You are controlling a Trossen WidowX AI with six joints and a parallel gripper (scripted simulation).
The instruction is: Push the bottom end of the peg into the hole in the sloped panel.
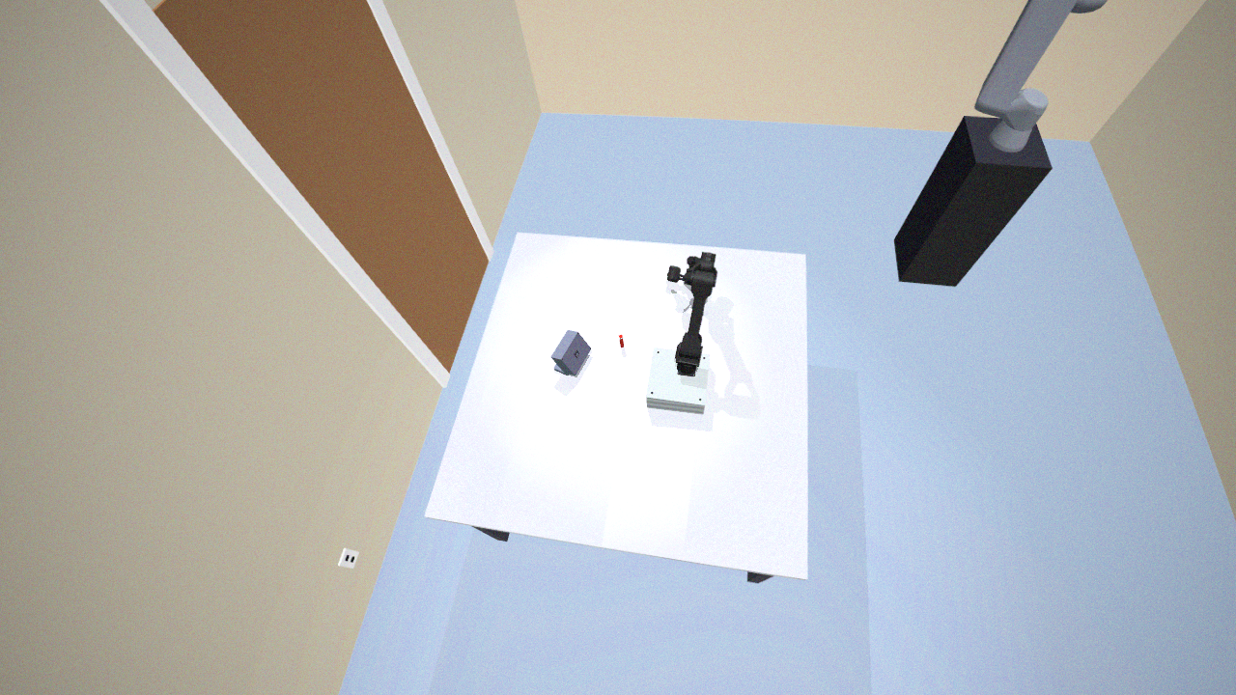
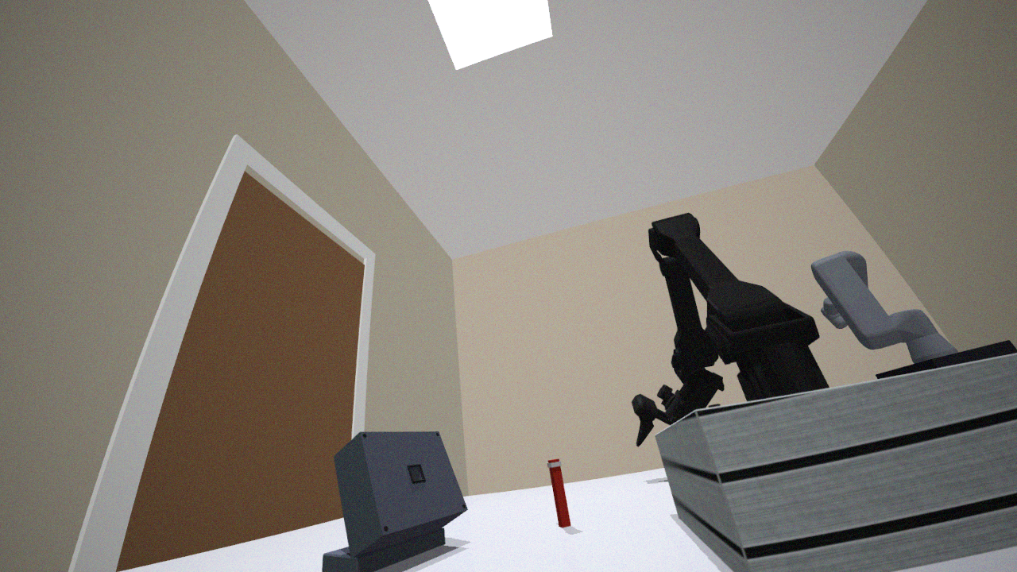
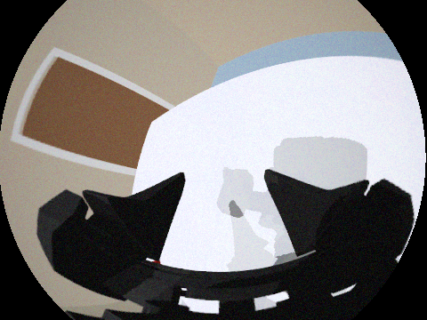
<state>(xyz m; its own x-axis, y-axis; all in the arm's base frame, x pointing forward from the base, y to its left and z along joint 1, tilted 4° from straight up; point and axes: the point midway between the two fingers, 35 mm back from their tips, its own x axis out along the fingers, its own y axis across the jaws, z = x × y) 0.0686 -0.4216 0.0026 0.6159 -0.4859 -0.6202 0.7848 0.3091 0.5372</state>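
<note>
My gripper tip is 330 mm to the right of the red peg, 170 mm short of it and 10 mm below it. Round my gripper tip: sloped panel (420 mm to the left, 350 mm ahead, 30 mm above).
</note>
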